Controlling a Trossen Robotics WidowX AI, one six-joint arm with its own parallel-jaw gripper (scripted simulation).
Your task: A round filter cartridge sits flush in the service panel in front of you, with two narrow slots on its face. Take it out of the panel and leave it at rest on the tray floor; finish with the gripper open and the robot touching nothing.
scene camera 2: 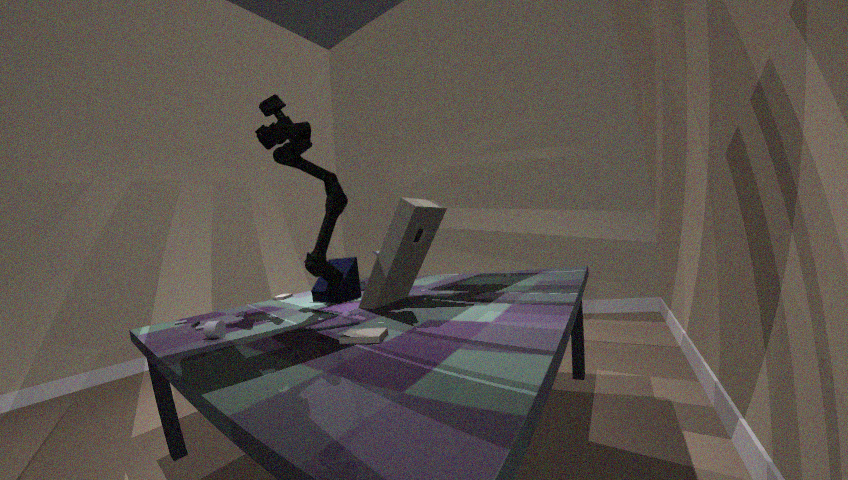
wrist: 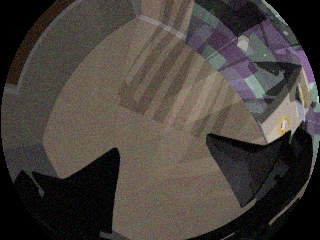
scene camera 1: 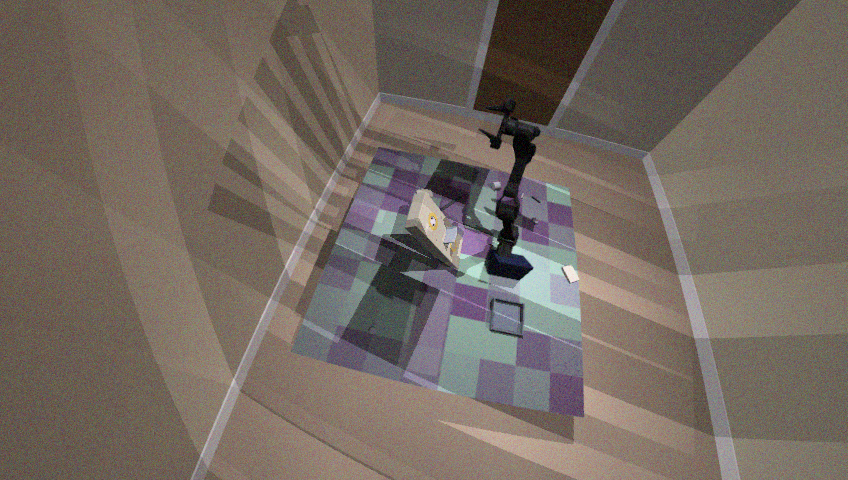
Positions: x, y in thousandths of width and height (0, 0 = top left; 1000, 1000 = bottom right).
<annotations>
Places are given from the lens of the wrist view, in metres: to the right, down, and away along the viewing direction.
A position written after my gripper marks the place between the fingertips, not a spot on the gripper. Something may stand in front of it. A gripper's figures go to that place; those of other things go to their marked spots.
my gripper (wrist: 511, 610): 0.00, 0.02, 0.09
beige service panel (wrist: 889, 448): 0.43, -0.05, 0.17
</annotations>
